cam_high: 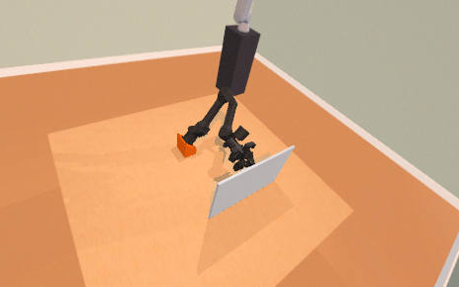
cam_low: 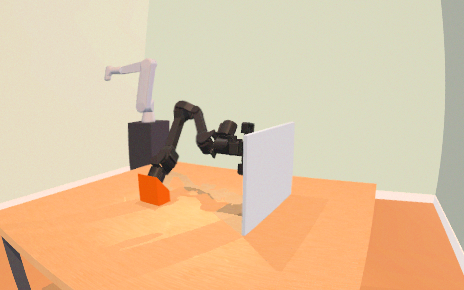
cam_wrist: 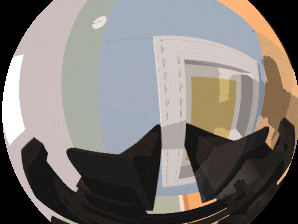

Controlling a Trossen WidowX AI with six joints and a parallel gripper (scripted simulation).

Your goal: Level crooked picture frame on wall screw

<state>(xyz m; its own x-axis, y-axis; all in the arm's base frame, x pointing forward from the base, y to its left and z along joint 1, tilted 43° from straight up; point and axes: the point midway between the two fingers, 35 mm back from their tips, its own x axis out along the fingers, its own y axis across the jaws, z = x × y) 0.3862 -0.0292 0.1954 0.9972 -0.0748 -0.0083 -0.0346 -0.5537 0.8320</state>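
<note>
Right now my gripper tip is 50 mm above the picture frame. Also, from my gripper tip: wall panel (70 mm below, 20 mm ahead, 10 mm to the right).
</note>
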